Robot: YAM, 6 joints.
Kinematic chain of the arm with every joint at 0, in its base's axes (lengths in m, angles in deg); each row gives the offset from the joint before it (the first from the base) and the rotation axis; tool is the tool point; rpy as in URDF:
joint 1: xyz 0 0 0.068 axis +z
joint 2: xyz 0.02 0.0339 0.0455 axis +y
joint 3: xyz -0.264 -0.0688 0 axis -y
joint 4: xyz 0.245 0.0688 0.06 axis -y
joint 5: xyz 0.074 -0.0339 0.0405 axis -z
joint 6: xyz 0.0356 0 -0.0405 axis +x
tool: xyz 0 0 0 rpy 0 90 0
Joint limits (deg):
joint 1: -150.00..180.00
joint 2: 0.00..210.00
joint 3: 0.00..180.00
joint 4: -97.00..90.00
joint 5: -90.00..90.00
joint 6: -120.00..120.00
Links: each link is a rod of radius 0.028 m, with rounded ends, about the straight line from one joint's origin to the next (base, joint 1, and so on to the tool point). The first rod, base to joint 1, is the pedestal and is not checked.
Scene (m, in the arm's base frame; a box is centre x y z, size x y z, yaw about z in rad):
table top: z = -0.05
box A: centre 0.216 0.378 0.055 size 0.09 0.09 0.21 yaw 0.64
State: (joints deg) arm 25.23 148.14 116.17 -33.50 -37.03 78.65
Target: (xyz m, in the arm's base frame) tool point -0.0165 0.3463 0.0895
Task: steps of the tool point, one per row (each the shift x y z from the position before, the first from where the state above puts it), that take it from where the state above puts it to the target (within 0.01 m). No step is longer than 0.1 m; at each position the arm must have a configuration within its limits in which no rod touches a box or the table.
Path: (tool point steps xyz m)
1: -0.0670 0.0314 0.0594
2: -0.0764 0.0118 0.0491
3: -0.0788 -0.0085 0.0364
4: -0.0746 -0.0269 0.0225
5: -0.0649 -0.0415 0.0077
6: -0.0152 0.0465 -0.0305
7: -0.0268 0.0406 -0.0385
8: -0.0364 0.0310 -0.0458
9: -0.0434 0.0181 -0.0517

